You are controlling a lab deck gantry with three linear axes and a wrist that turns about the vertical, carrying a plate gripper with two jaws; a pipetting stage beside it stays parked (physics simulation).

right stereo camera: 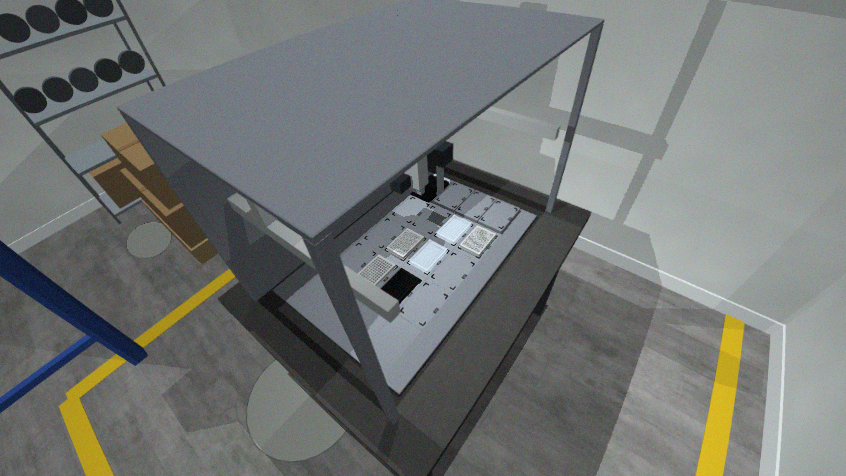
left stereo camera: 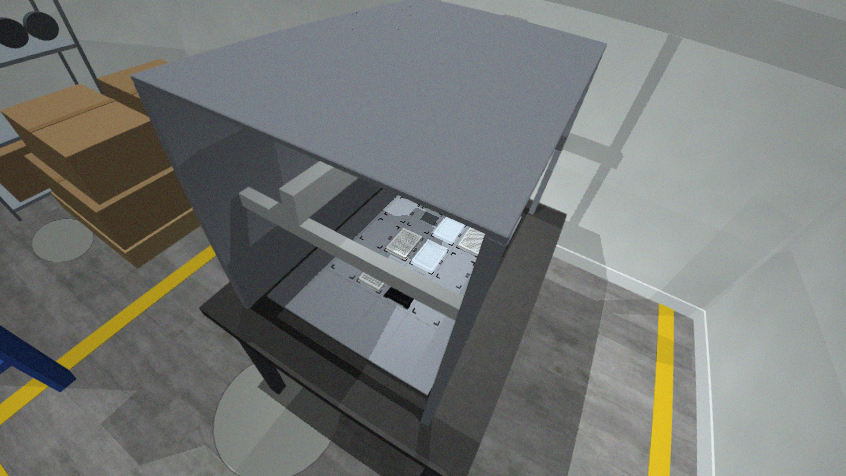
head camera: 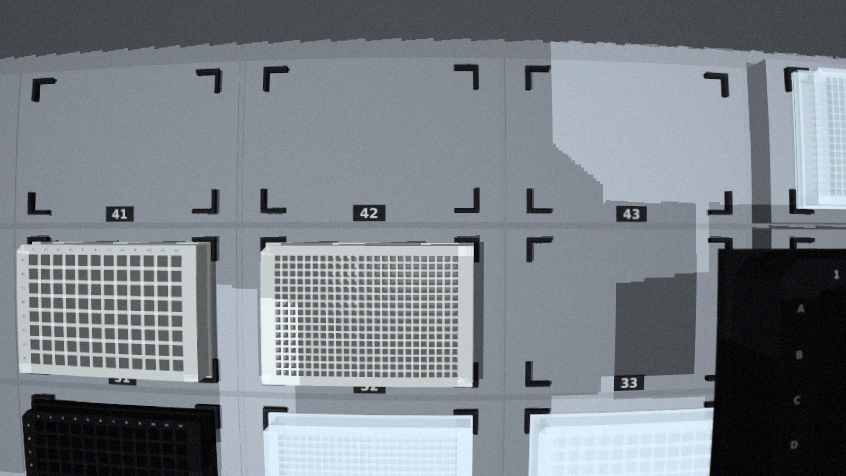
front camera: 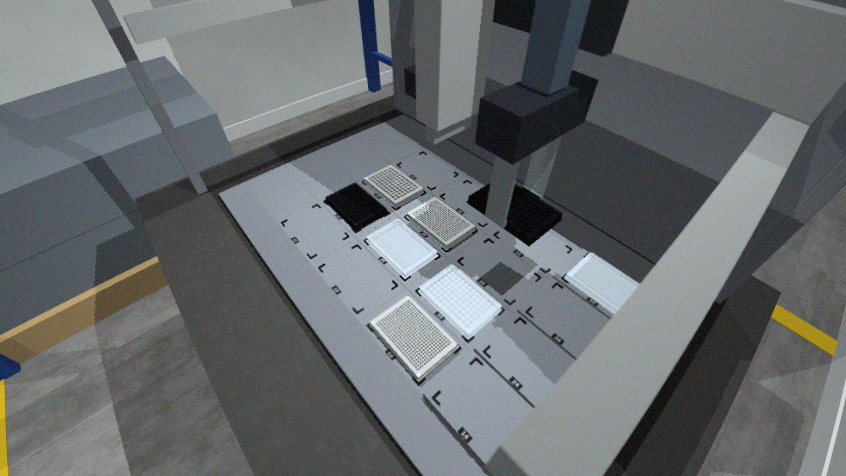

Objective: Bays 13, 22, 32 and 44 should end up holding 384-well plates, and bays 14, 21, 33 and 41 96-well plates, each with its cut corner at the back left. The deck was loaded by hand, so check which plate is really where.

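Frame: origin at the robot's base, x ahead, y left, z up, level; millimetres.
Seen in the pictures: gripper, between the fingertips: [right stereo camera: 430, 187] [front camera: 514, 207]; robot's base, origin of its link: [right stereo camera: 422, 324] [left stereo camera: 437, 324] [front camera: 282, 223].
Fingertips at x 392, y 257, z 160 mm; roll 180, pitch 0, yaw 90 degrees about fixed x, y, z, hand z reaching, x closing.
Offsets run from my fingertips to a thing's top centre. "spot": to the spot under its first point.
My gripper [front camera: 519, 208] is shut on a black plate {0 mm left, 0 mm ahead, 7 mm up} [front camera: 535, 216] [head camera: 775, 367], held above the deck right of bay 33; its row letters and a column 1 mark show in the head view. Its cut corner is unclear. White 384-well plates stand in bay 32 {spot: 5 mm right, 159 mm back, 148 mm down} [front camera: 440, 222] [head camera: 366, 313] and bay 13 {spot: 216 mm right, 6 mm ahead, 150 mm down} [front camera: 414, 337]. Clear 384-well plates stand in bay 22 {spot: 107 mm right, 160 mm back, 147 mm down} [front camera: 402, 245] [head camera: 369, 449] and bay 44 {spot: 98 mm left, 152 mm ahead, 132 mm down} [front camera: 600, 281] [head camera: 834, 139]. A clear 96-well plate {107 mm right, 0 mm ahead, 146 mm down} [front camera: 461, 298] [head camera: 627, 444] is in bay 23, a white one {0 mm left, 328 mm back, 146 mm down} [front camera: 393, 184] [head camera: 106, 310] in bay 31, a black one {107 mm right, 328 mm back, 146 mm down} [front camera: 356, 205] [head camera: 118, 444] in bay 21.
The parked pipetting stage [front camera: 458, 65] hangs behind the plates, left of my gripper in the front view. A pale beam [front camera: 668, 284] crosses the right front and hides part of the deck. No plate sits in bays 41, 42, 43 or 33 in the head view.
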